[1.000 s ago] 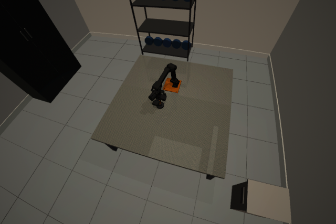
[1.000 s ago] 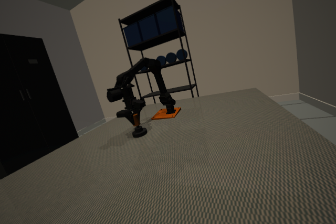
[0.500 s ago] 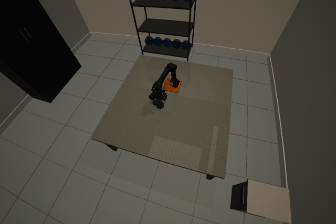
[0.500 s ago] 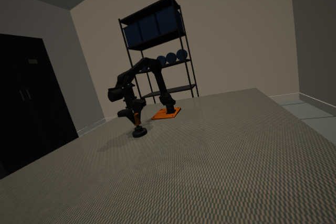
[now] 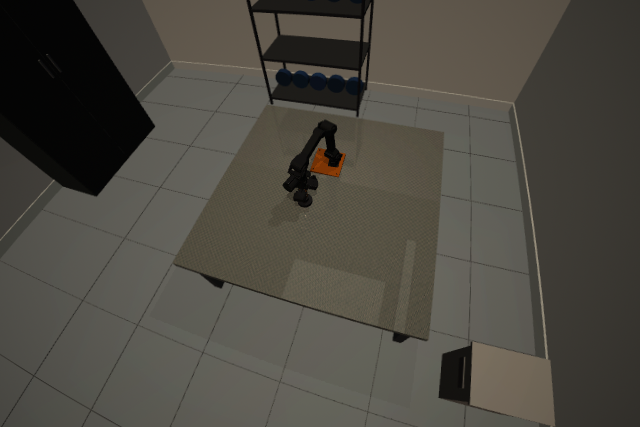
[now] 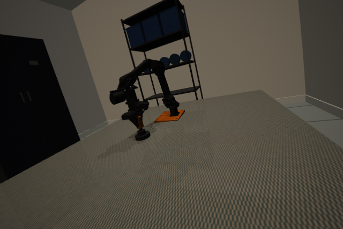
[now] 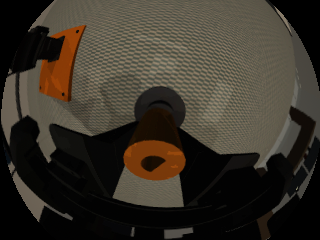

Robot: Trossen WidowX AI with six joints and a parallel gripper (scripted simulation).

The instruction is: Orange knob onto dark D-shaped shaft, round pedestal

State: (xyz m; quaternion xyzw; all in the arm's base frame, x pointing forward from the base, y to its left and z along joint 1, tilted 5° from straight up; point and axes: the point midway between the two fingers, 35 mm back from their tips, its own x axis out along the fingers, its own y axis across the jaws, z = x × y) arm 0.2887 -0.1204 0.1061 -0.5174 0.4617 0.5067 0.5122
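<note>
Now: the orange knob 20 mm above my gripper tip. From my gripper tip the other things lie so: pedestal: 40 mm below.
</note>
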